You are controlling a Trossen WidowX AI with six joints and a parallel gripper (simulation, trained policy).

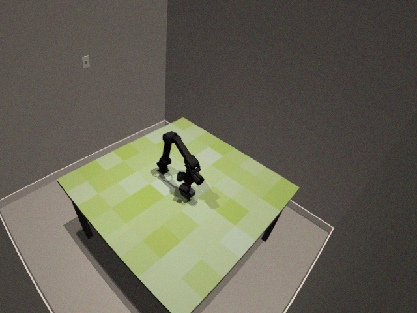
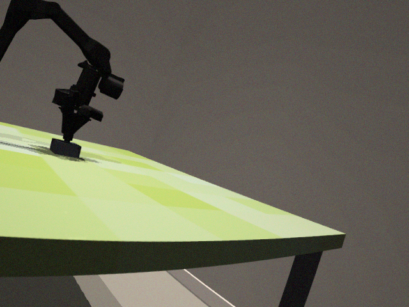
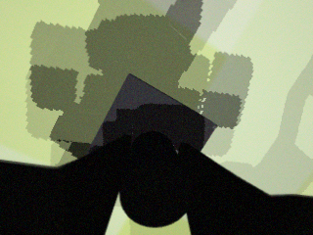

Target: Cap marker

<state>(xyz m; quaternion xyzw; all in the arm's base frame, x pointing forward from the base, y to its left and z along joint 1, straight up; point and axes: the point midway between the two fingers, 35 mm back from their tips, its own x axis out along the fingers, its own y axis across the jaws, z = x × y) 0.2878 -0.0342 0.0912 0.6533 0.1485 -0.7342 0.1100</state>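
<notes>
Right now the dark round cap is 1 cm ahead of my gripper tip and 1 cm above it. Round my gripper tip: dark grey holder block (4 cm below, 1 cm ahead).
</notes>
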